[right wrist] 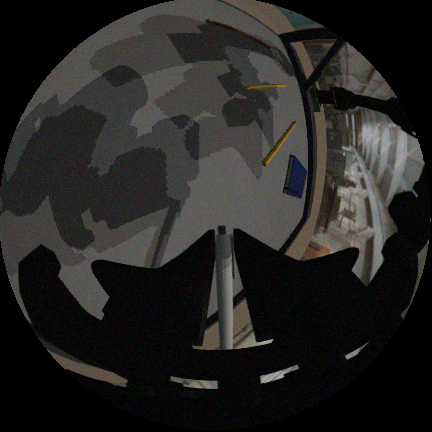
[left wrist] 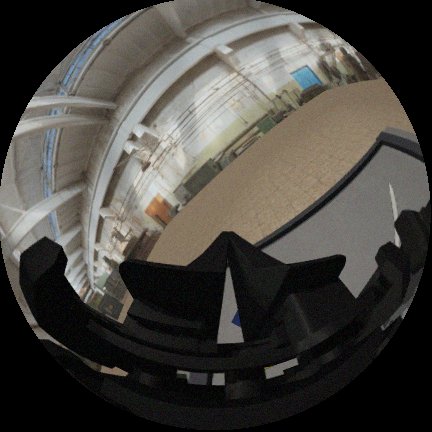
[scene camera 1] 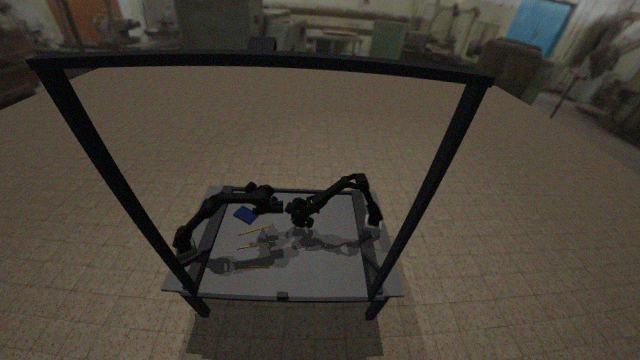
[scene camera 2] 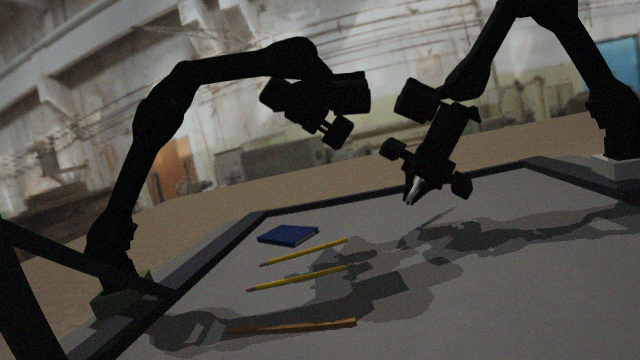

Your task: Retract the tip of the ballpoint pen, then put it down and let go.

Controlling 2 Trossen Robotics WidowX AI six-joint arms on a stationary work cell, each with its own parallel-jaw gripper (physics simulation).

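Frame: origin at the left arm's base, x back, y left, z down, level; metres.
Where they show: left gripper, between the fingertips: [left wrist: 226, 236] [scene camera 1: 260, 185]; right gripper, between the fingertips: [right wrist: 223, 234] [scene camera 1: 291, 219] [scene camera 2: 407, 202]; left arm's base, origin of its link: [right wrist: 317, 96] [scene camera 1: 184, 247]; right arm's base, origin of its link: [scene camera 1: 373, 221] [scene camera 2: 625, 155].
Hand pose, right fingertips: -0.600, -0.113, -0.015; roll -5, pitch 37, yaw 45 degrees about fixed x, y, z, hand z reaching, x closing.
Note:
Things, the pixels of their top centre, and the offset from my right fingertips, as dx, dy, dz. "spot": a spot on its surface instead. Level surfaces: height alone.
- ballpoint pen, a spot on its surface: [right wrist: 225, 295] [scene camera 2: 416, 184] spot: -0.035, +0.006, -0.027
- blue book, centre of its top: [scene camera 2: 286, 232] [right wrist: 298, 180] [scene camera 1: 246, 214] +0.219, +0.209, +0.043
- table, height of its surface: dz +0.055
- brown stick, centre of its top: [scene camera 2: 287, 326] [right wrist: 246, 33] +0.305, -0.149, +0.048
The ballpoint pen [scene camera 2: 414, 190] [left wrist: 393, 205] [right wrist: 225, 295] is light grey and slim. In the right wrist view it stands lengthwise between the fingers, with a short dark end piece at the fingertips and a thin clip beside it. Its other end looks tapered in the left wrist view; whether the writing tip is out is too small to tell. My right gripper [scene camera 2: 408, 198] [right wrist: 223, 234] is shut on the pen and holds it above the table, angled downward. My left gripper [left wrist: 226, 236] is shut and empty, raised to the left of the right gripper in scene camera 2.
A blue book [scene camera 1: 245, 215] [scene camera 2: 287, 235] [right wrist: 296, 176] lies on the table [scene camera 1: 325, 280]. Two yellow pencils [scene camera 2: 303, 252] [scene camera 2: 296, 279] lie near it, and a brown stick [scene camera 2: 292, 327] lies closer to the front. A dark frame post [scene camera 1: 440, 160] rises at the right.

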